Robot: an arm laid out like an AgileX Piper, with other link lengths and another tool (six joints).
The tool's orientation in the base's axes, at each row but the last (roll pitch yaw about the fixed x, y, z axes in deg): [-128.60, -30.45, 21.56]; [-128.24, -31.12, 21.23]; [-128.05, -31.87, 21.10]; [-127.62, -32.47, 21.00]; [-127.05, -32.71, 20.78]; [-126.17, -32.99, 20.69]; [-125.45, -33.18, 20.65]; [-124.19, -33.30, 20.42]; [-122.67, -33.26, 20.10]
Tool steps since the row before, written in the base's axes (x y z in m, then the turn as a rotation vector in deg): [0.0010, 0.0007, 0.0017, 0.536, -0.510, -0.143]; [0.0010, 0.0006, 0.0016, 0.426, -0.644, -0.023]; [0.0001, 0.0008, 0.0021, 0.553, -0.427, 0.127]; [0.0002, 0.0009, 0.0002, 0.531, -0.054, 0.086]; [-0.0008, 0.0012, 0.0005, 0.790, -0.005, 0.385]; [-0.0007, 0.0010, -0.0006, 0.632, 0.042, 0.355]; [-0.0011, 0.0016, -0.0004, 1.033, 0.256, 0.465]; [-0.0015, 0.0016, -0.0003, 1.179, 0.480, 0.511]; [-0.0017, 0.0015, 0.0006, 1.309, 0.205, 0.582]
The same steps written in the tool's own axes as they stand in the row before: [0.0019, -0.0009, -0.0003, 0.196, 0.638, -0.349]; [0.0018, -0.0007, -0.0003, 0.128, 0.549, -0.528]; [0.0014, -0.0017, -0.0004, 0.375, 0.434, -0.419]; [0.0005, -0.0004, 0.0007, 0.448, 0.292, -0.079]; [0.0000, -0.0013, 0.0008, 0.828, 0.231, -0.183]; [-0.0006, -0.0004, 0.0012, 0.702, 0.135, -0.130]; [-0.0006, -0.0010, 0.0016, 1.139, 0.227, 0.008]; [-0.0009, -0.0013, 0.0016, 1.344, 0.203, 0.184]; [-0.0006, -0.0020, 0.0011, 1.406, 0.329, -0.095]
